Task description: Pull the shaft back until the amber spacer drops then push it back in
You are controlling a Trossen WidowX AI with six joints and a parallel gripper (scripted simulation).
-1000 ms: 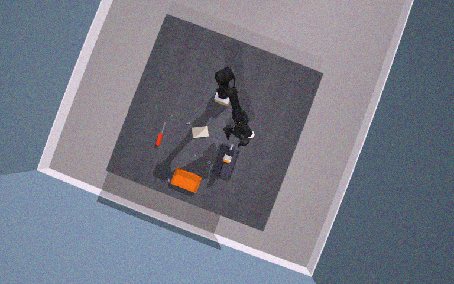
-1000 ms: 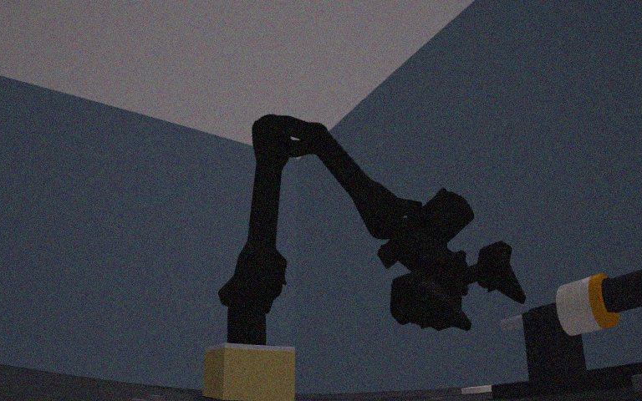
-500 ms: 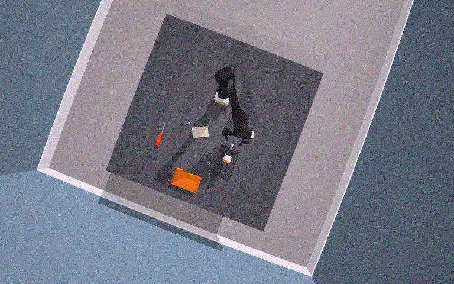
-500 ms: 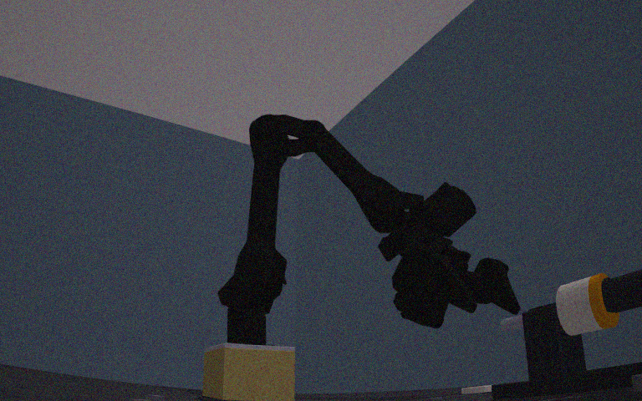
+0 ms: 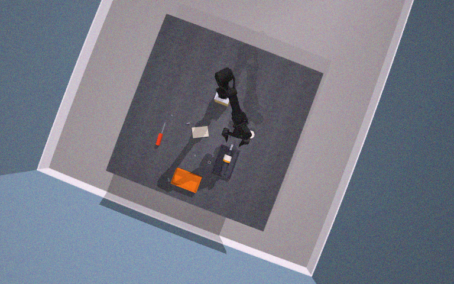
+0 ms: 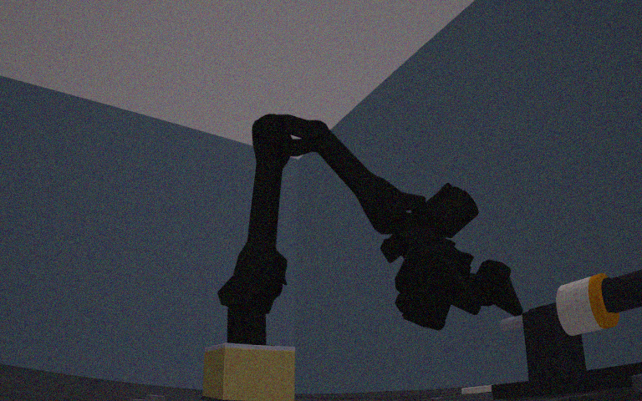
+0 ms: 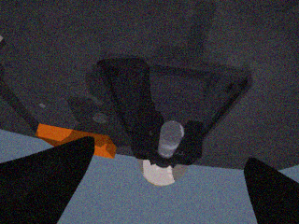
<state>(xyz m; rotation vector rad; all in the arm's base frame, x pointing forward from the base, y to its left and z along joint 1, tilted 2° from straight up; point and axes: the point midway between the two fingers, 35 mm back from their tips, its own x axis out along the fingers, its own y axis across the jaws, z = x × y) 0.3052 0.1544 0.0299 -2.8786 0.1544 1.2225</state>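
Right now the pale grey shaft is 10 cm ahead of my gripper tip, 1 cm to the right of it and 2 cm below it. Round my gripper tip: dark support block (15 cm ahead, 1 cm to the right, 5 cm below); then white ring (10 cm behind, 12 cm to the left, 9 cm below); then amber spacer (13 cm ahead, 1 cm to the right, 2 cm below).
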